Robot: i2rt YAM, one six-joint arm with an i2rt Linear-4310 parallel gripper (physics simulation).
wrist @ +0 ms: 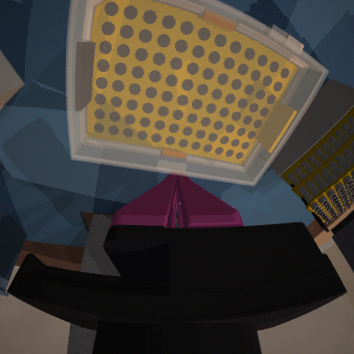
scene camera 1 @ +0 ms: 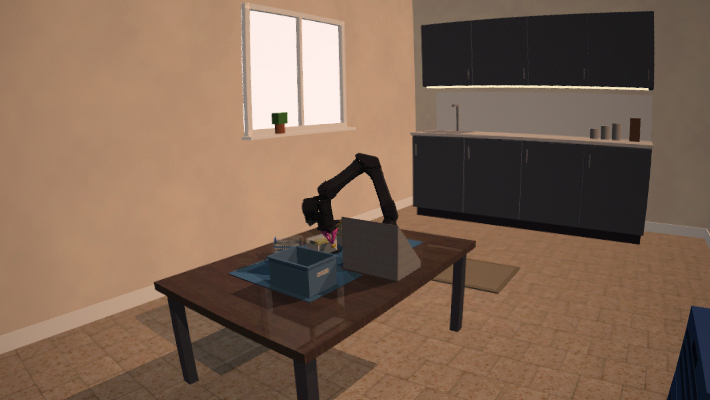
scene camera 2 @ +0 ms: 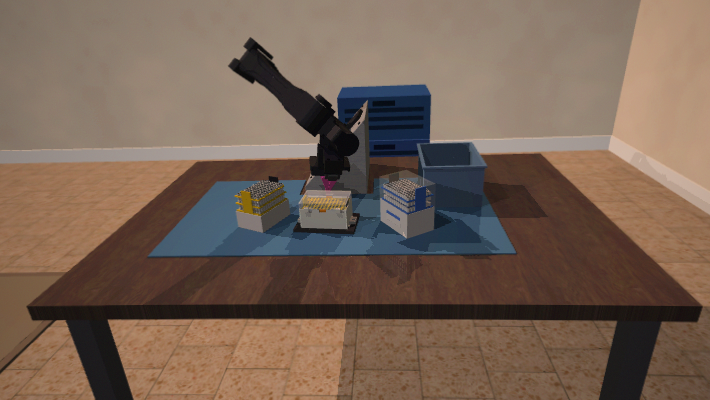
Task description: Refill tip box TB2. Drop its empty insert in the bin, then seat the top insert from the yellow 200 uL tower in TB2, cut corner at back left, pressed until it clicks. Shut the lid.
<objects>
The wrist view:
gripper
tip box TB2
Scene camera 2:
blue-banded tip tower
</objects>
